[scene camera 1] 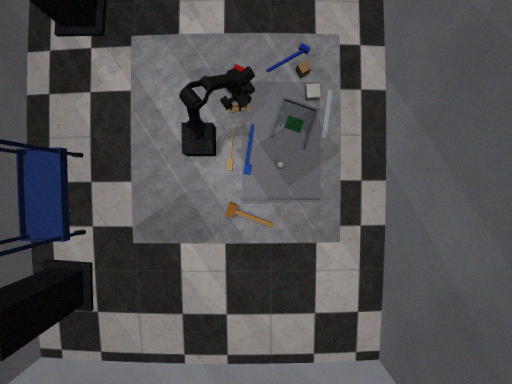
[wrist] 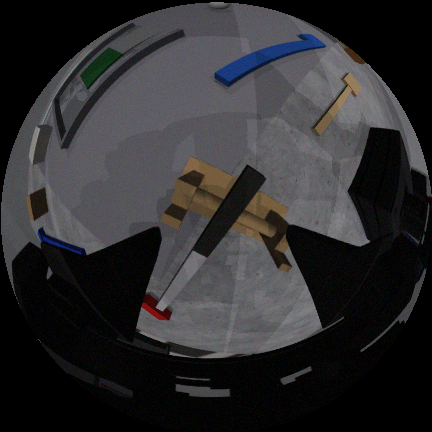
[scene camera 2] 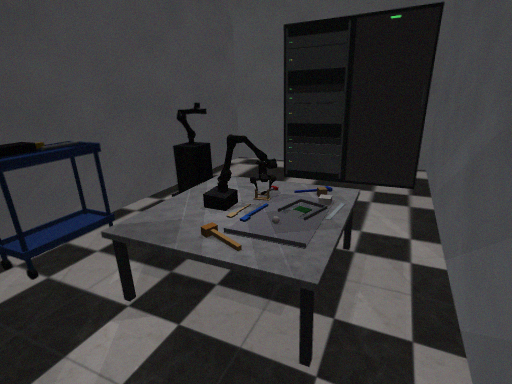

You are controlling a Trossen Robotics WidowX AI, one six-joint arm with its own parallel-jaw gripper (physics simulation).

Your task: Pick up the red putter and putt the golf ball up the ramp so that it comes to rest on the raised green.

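Frame: origin at the arm's base, x ahead, y left, z up, level; centimetres.
Seen in the pictures: gripper, fingertip midpoint: [wrist: 225, 232] [scene camera 2: 263, 190]; arm's base, origin of the base link: [scene camera 1: 197, 133] [wrist: 403, 211] [scene camera 2: 222, 190].
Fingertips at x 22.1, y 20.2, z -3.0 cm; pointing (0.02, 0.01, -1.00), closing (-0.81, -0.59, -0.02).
Observation:
Pixels of each thing's middle, then the offset from my fingertips to it. "spot": a spot on its surface instead. Level surfaces: height alone.
- red head, body centre: [wrist: 154, 307] [scene camera 1: 238, 69] [scene camera 2: 274, 187] dy +21.9, dx -1.5, dz -5.1 cm
- light shaft, surface spot: [wrist: 182, 279] spot: dy +8.1, dx -0.8, dz -2.4 cm
- black grip, body centre: [wrist: 225, 215] dy -0.5, dx +0.2, dz -1.8 cm
- white golf ball, body centre: [scene camera 2: 275, 219] [scene camera 1: 280, 165] dy -35.2, dx +26.0, dz -4.4 cm
- grey board, its level: dz -6.5 cm
- blue mallet, body centre: [wrist: 285, 44] [scene camera 1: 250, 149] [scene camera 2: 256, 212] dy -26.3, dx +7.6, dz -5.9 cm
- small tan mallet, body centre: [wrist: 342, 95] [scene camera 1: 230, 149] dy -26.8, dx -4.4, dz -6.4 cm
- orange hammer, surface spot: [scene camera 1: 231, 210] spot: dy -63.2, dx -2.1, dz -1.8 cm
- blue hammer, body centre: [wrist: 55, 244] [scene camera 1: 287, 58] dy +30.6, dx +27.7, dz -5.8 cm
- brown cube, body centre: [wrist: 36, 203] [scene camera 1: 303, 69] [scene camera 2: 322, 192] dy +23.0, dx +37.0, dz -3.9 cm
- white block, body centre: [scene camera 1: 312, 92] [scene camera 2: 325, 199] dy +9.6, dx +43.3, dz -4.3 cm
- pale strip, body centre: [scene camera 2: 335, 211] [scene camera 1: 327, 114] dy -2.1, dx +53.6, dz -6.7 cm
The red putter has a red head [scene camera 1: 239, 68] [scene camera 2: 275, 188] [wrist: 156, 308], a light shaft [wrist: 182, 279] and a black grip [wrist: 230, 212]. Its grip lies across a wooden stand [scene camera 2: 262, 199] [wrist: 200, 167]. My gripper [scene camera 1: 235, 103] [scene camera 2: 263, 191] [wrist: 225, 232] is open and empty, low over the stand, with the putter between its spread fingers in the wrist view but not clasped. The white golf ball [scene camera 1: 280, 164] [scene camera 2: 276, 219] [wrist: 219, 5] rests on the grey board [scene camera 1: 270, 185] [scene camera 2: 280, 235]. The green [scene camera 1: 294, 124] [scene camera 2: 302, 209] [wrist: 101, 67] lies inside a dark three-sided border [scene camera 1: 300, 104].
A blue mallet [scene camera 1: 250, 150] [scene camera 2: 255, 212] lies along the board's left side, beside a small tan mallet [scene camera 1: 231, 147]. An orange hammer [scene camera 1: 231, 210] lies nearer the front. A blue hammer [scene camera 1: 287, 59], brown cube [scene camera 1: 303, 69], white block [scene camera 1: 313, 91] and pale strip [scene camera 1: 327, 115] lie toward the far right.

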